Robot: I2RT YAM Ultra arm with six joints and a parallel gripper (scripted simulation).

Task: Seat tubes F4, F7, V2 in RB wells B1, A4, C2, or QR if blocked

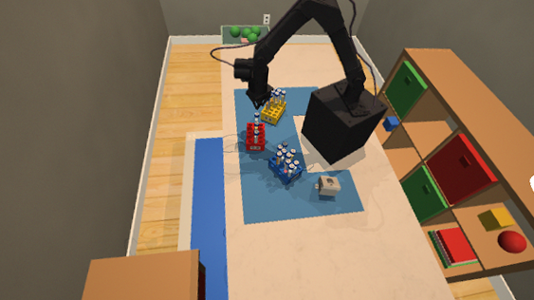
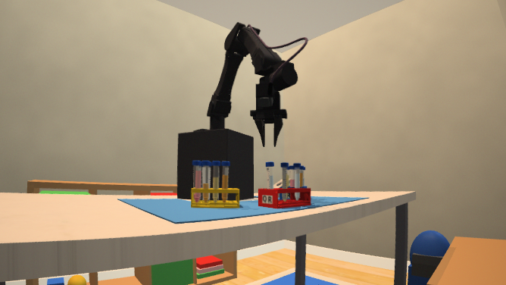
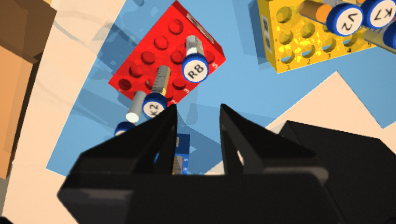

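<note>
My gripper is now 11 cm above the tube R8, 1 cm to the left of it and 1 cm short of it. The rest, counted from my hand: red rack: 15 cm below, 5 cm to the left, 2 cm ahead; rack RB: 15 cm below, 11 cm to the right, 11 cm behind; tube: 11 cm below, 4 cm to the left, 2 cm ahead.
</note>
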